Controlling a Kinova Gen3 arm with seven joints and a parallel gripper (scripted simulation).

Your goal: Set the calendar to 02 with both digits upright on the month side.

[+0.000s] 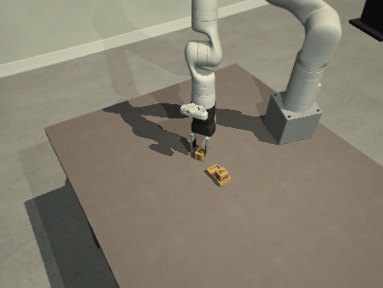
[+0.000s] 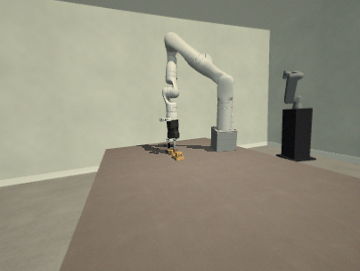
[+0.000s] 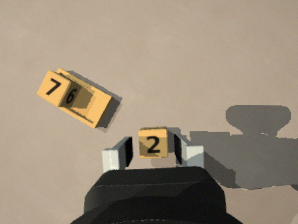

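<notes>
My hand is 40 mm above the orange cube. From my hand the other things lie so: tray (20 mm behind, 110 mm to the left, 50 mm below).
</notes>
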